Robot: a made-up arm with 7 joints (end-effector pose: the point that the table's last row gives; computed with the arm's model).
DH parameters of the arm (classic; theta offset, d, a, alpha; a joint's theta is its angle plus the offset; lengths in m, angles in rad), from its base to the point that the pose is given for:
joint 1: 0 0.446 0 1.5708
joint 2: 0 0.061 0 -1.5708
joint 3: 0 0.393 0.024 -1.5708
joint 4: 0 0.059 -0.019 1.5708
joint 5: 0 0.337 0 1.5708
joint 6: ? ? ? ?
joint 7: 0 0.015 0 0
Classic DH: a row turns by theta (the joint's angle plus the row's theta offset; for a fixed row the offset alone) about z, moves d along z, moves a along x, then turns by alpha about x.
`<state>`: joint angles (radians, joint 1 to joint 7).
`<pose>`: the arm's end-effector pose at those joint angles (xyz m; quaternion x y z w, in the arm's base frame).
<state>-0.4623 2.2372 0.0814 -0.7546 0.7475 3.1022 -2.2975</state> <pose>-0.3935 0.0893 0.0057 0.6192 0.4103 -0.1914 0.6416</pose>
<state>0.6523 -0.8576 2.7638 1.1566 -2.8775 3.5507 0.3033</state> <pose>0.2799 0.0611 0.9911 0.8833 0.0814 -0.3084 0.3435</pose>
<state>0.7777 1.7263 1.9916 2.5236 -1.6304 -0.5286 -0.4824</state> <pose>-0.2604 0.1339 0.2830 0.0174 -0.3077 0.4633 0.8309</pose>
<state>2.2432 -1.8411 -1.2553 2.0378 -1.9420 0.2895 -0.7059</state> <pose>0.2429 0.4571 0.1276 -0.4190 0.0335 -0.2814 0.8626</pose>
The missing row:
joint 6: 1.5708 0.098 0.112 1.5708
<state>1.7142 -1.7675 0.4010 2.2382 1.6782 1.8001 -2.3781</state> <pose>0.0017 0.0752 0.2039 0.2316 0.8760 -0.4053 0.1215</pose>
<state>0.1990 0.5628 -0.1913 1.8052 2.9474 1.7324 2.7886</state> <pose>0.1735 0.0437 0.8044 0.6347 0.1372 0.7415 0.1689</pose>
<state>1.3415 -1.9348 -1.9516 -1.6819 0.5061 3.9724 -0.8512</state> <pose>-0.0608 0.4176 0.1944 0.1369 0.3330 -0.2148 0.9079</pose>
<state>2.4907 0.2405 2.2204 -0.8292 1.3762 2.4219 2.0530</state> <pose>0.1128 0.0865 1.0702 -0.1096 -0.4602 -0.3751 0.7972</pose>
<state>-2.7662 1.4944 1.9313 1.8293 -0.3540 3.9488 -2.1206</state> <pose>0.3711 -0.0725 0.4319 -0.3443 0.6072 0.3320 0.6345</pose>
